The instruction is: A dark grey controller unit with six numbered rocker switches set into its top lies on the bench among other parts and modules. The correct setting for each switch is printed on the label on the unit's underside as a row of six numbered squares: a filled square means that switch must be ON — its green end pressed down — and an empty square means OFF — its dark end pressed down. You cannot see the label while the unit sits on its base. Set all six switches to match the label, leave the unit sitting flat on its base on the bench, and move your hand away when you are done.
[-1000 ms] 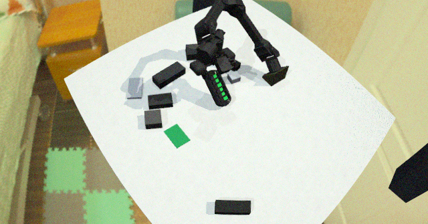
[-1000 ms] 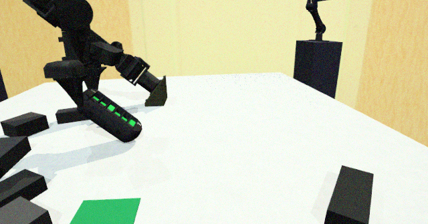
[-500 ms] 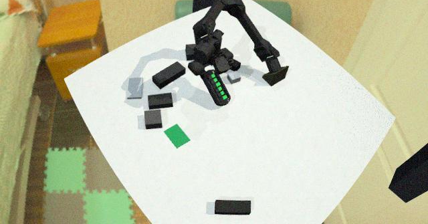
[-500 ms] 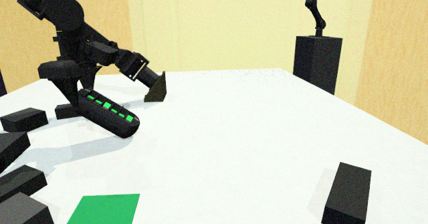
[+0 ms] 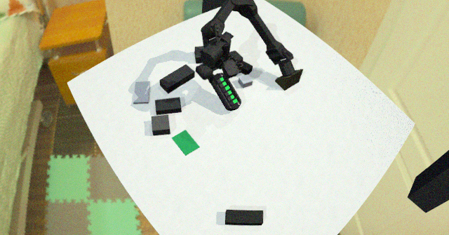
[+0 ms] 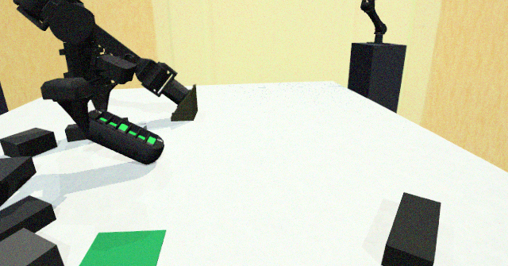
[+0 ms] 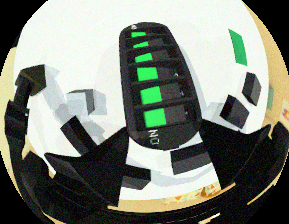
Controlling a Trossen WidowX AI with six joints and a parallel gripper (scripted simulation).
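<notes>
Now: the small grey cube 13 cm behind my gripper tip, 7 cm below it and 4 cm to the left of it. From my gripper tip the other things lie so: green card 26 cm ahead, 9 cm to the left, 9 cm below; then light grey plate 23 cm ahead, 22 cm to the right, 8 cm below.
</notes>
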